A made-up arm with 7 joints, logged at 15 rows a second.
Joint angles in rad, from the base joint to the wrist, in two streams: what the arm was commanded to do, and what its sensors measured. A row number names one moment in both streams.
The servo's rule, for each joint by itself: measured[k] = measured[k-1] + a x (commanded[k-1-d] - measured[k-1]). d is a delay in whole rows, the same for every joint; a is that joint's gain. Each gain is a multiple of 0.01, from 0.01 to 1. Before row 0 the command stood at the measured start. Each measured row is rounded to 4 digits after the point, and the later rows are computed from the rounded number. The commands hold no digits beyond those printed.
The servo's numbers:
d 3
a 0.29 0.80 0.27 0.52 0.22 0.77 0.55
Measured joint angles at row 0:
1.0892, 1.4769, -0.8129, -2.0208, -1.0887, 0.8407, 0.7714
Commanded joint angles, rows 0 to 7:
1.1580, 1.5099, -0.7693, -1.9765, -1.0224, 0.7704, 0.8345
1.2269, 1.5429, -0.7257, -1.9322, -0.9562, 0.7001, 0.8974
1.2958, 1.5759, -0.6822, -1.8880, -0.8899, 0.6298, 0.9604
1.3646, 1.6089, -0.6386, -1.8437, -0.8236, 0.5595, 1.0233
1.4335, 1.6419, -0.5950, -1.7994, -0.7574, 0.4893, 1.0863
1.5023, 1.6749, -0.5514, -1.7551, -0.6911, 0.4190, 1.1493
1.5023, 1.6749, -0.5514, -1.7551, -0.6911, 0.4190, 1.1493
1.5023, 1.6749, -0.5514, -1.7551, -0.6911, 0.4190, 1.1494
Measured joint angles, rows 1 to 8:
1.0892, 1.4769, -0.8129, -2.0208, -1.0887, 0.8407, 0.7714
1.0892, 1.4769, -0.8129, -2.0208, -1.0887, 0.8407, 0.7714
1.0892, 1.4769, -0.8129, -2.0208, -1.0887, 0.8407, 0.7714
1.1092, 1.5033, -0.8011, -1.9978, -1.0741, 0.7866, 0.8061
1.1433, 1.5350, -0.7807, -1.9637, -1.0482, 0.7200, 0.8563
1.1875, 1.5677, -0.7541, -1.9243, -1.0134, 0.6505, 0.9136
1.2389, 1.6007, -0.7229, -1.8824, -0.9716, 0.5804, 0.9739
1.2953, 1.6337, -0.6884, -1.8392, -0.9245, 0.5103, 1.0357

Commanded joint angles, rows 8 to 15:
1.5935, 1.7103, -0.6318, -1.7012, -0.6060, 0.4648, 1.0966
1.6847, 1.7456, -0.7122, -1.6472, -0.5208, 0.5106, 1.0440
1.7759, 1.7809, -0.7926, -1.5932, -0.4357, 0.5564, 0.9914
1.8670, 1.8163, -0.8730, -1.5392, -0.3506, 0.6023, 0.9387
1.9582, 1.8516, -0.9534, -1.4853, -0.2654, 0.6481, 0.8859
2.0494, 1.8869, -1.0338, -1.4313, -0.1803, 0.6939, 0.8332
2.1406, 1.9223, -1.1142, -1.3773, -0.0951, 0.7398, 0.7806
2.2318, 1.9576, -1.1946, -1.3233, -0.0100, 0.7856, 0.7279
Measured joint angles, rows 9 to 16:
1.3553, 1.6667, -0.6514, -1.7955, -0.8732, 0.4400, 1.0982
1.3979, 1.6733, -0.6244, -1.7745, -0.8331, 0.4238, 1.1263
1.4282, 1.6746, -0.6047, -1.7644, -0.8019, 0.4201, 1.1390
1.4761, 1.7032, -0.6120, -1.7315, -0.7588, 0.4545, 1.1157
1.5366, 1.7371, -0.6391, -1.6877, -0.7064, 0.4977, 1.0763
1.6060, 1.7721, -0.6805, -1.6386, -0.6468, 0.5429, 1.0296
1.6817, 1.8075, -0.7325, -1.5869, -0.5816, 0.5886, 0.9796
1.7619, 1.8428, -0.7921, -1.5341, -0.5120, 0.6344, 0.9281

